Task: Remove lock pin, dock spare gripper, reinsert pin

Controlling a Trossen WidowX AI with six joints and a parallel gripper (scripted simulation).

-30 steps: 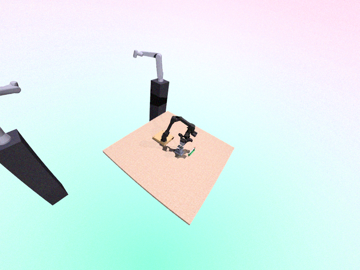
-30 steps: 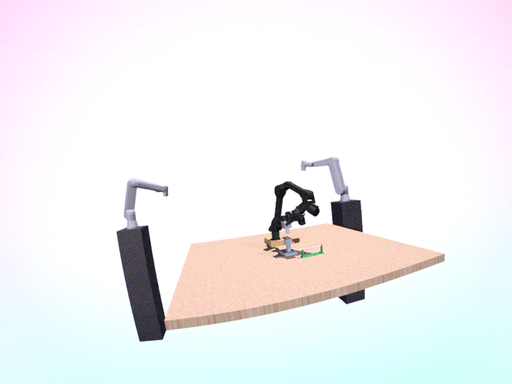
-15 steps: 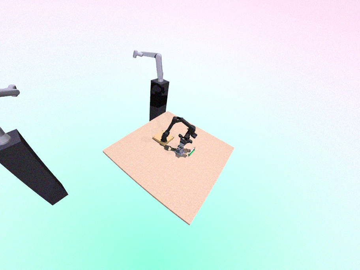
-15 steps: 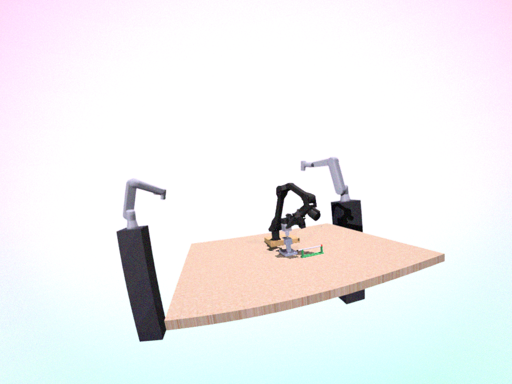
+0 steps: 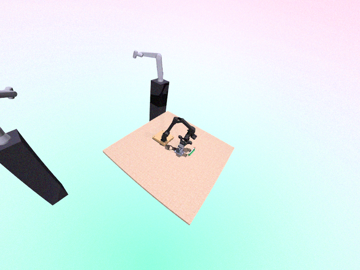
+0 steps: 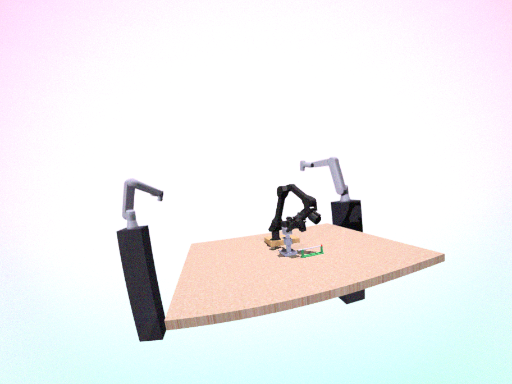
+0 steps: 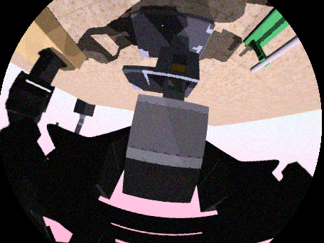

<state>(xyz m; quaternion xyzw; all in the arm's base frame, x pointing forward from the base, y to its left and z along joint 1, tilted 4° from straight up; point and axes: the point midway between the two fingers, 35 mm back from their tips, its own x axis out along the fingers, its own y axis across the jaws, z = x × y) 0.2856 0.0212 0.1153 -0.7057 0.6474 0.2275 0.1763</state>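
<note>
Now: the green cradle 13 cm to the left of my gripper tip, 12 cm below it and 10 cm ahead of it. From my gripper tip the other things lie so: spare gripper 2 cm to the left; then mount 10 cm below, 2 cm to the left, 1 cm behind.
</note>
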